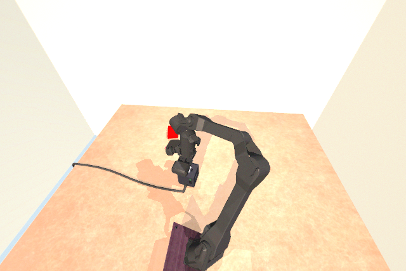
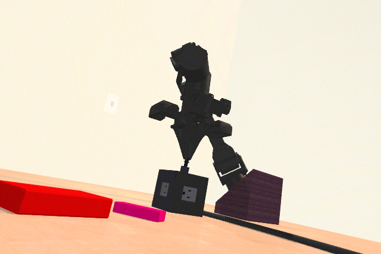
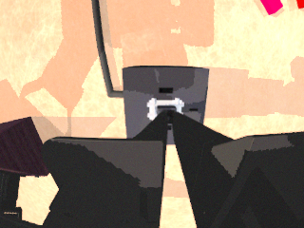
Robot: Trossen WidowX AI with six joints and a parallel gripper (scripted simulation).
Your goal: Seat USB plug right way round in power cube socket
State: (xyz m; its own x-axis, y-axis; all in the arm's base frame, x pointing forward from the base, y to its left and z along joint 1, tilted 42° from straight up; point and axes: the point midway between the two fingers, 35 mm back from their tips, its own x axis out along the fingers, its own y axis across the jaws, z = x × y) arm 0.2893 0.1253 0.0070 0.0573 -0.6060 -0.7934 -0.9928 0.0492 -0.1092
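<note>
My gripper tip is 2 cm above the USB plug. Round my gripper tip: red block: 28 cm ahead, 16 cm to the left, 9 cm below; then pink block: 17 cm ahead, 13 cm to the left, 10 cm below.
</note>
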